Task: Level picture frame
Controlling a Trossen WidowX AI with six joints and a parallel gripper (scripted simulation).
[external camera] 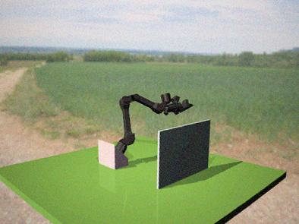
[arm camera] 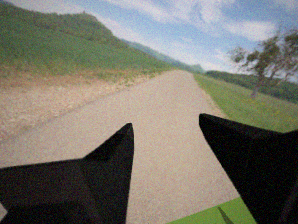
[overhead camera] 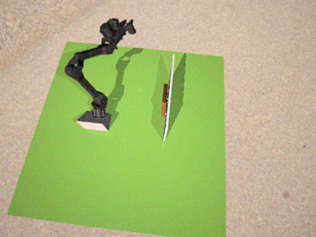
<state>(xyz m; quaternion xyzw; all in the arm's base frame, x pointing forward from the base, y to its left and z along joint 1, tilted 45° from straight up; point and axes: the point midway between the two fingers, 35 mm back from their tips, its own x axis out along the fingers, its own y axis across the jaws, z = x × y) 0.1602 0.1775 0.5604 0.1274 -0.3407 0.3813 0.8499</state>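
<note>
My gripper tip is now 220 mm short of the picture frame, 480 mm to the left of it and 170 mm above it. Round my gripper tip: wall panel 230 mm ahead, 480 mm to the right, 180 mm below.
</note>
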